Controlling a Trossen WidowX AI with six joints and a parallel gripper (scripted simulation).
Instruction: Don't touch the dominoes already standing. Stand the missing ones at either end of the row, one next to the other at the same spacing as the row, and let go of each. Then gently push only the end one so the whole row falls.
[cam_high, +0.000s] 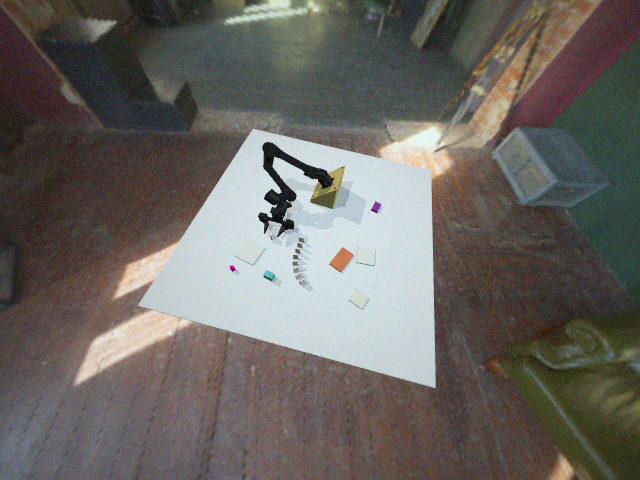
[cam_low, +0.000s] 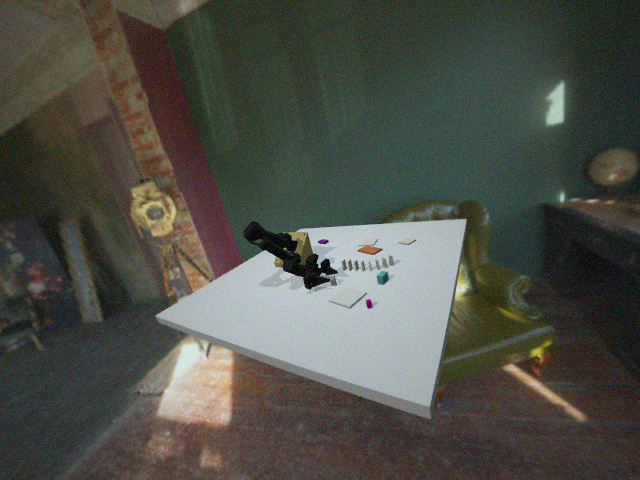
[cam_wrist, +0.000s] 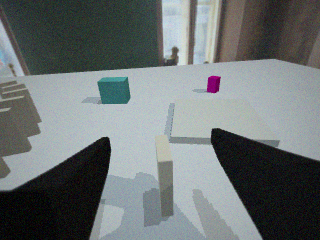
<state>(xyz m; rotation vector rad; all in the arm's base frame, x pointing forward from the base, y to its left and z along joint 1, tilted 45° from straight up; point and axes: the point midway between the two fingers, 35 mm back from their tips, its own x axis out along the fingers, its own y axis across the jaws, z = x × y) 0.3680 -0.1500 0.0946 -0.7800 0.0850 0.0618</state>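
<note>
Now: gripper tip 11 cm short of the white tile, 7 cm to the left of it and 4 cm above it. The rest, counted from my gripper tip: magenta block: 22 cm ahead, 10 cm to the right, 3 cm below; then teal block: 19 cm ahead, 8 cm to the left, 3 cm below; then orange tile: 38 cm to the left, 4 cm below, 3 cm behind.
</note>
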